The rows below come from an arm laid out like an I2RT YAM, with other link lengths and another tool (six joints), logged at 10 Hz.
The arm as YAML. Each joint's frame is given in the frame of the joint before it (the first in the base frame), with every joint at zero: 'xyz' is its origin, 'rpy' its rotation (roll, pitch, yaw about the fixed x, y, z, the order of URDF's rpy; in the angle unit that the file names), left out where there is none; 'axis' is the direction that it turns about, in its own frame. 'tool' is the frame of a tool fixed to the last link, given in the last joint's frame.
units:
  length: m
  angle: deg
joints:
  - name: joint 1
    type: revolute
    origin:
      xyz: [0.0, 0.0, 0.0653]
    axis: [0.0, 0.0, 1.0]
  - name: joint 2
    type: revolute
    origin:
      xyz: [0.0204, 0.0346, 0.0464]
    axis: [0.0, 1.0, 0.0]
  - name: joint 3
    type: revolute
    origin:
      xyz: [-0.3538, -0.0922, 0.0]
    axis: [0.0, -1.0, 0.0]
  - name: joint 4
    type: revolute
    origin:
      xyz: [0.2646, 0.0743, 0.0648]
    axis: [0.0, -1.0, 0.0]
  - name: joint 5
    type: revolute
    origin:
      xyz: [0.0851, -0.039, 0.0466]
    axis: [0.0, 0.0, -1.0]
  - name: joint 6
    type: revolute
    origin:
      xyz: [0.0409, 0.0, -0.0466]
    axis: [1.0, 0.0, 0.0]
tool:
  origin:
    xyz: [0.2, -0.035, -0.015]
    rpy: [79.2, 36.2, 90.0]
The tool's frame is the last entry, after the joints.
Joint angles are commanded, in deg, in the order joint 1, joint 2, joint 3, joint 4, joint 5, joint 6. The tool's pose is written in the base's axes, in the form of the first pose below.
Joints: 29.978, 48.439, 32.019, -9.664, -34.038, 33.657
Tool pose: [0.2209 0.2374 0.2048], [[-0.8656 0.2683 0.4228], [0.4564 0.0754 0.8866], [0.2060 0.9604 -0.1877]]
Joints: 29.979, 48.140, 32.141, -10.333, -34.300, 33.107
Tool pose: [0.2186 0.2369 0.2049], [[-0.8698 0.2644 0.4167], [0.4506 0.0812 0.8890], [0.2012 0.9610 -0.1897]]
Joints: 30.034, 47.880, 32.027, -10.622, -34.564, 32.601
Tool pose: [0.2164 0.2369 0.2042], [[-0.8744 0.2595 0.4101], [0.4438 0.0859 0.8920], [0.1962 0.9619 -0.1902]]
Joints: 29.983, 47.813, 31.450, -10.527, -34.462, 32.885
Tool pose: [0.2155 0.2357 0.1995], [[-0.8704 0.2696 0.4120], [0.4481 0.0872 0.8897], [0.2039 0.9590 -0.1967]]
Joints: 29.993, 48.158, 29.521, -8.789, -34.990, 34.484
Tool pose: [0.2120 0.2369 0.1881], [[-0.8619 0.3024 0.4070], [0.4480 0.0783 0.8906], [0.2374 0.9500 -0.2029]]
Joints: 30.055, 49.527, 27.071, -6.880, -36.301, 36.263
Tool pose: [0.2050 0.2396 0.1686], [[-0.8499 0.3591 0.3857], [0.4393 0.0786 0.8949], [0.2910 0.9300 -0.2246]]
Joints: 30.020, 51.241, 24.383, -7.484, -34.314, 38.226
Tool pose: [0.2005 0.2295 0.1322], [[-0.7985 0.4500 0.3999], [0.4920 0.1049 0.8643], [0.3470 0.8868 -0.3052]]
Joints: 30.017, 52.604, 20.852, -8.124, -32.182, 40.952
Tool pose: [0.1888 0.2153 0.0914], [[-0.7287 0.5512 0.4065], [0.5531 0.1237 0.8239], [0.4039 0.8251 -0.3950]]
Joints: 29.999, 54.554, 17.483, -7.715, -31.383, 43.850
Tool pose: [0.1735 0.2046 0.0570], [[-0.6591 0.6421 0.3916], [0.5965 0.1291 0.7922], [0.4581 0.7557 -0.4681]]
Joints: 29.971, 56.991, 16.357, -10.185, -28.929, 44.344
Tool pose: [0.1627 0.1879 0.0282], [[-0.5998 0.7062 0.3763], [0.6543 0.1620 0.7387], [0.4607 0.6893 -0.5592]]
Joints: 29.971, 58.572, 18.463, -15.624, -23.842, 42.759
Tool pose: [0.1661 0.1660 0.0155], [[-0.5680 0.7263 0.3871], [0.7214 0.2129 0.6590], [0.3962 0.6536 -0.6448]]
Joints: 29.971, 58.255, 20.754, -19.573, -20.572, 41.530
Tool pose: [0.1728 0.1541 0.0186], [[-0.5629 0.7192 0.4073], [0.7515 0.2401 0.6145], [0.3442 0.6520 -0.6757]]
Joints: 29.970, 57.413, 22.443, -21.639, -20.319, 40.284
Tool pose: [0.1764 0.1541 0.0279], [[-0.5809 0.7018 0.4124], [0.7448 0.2538 0.6171], [0.3284 0.6657 -0.6701]]
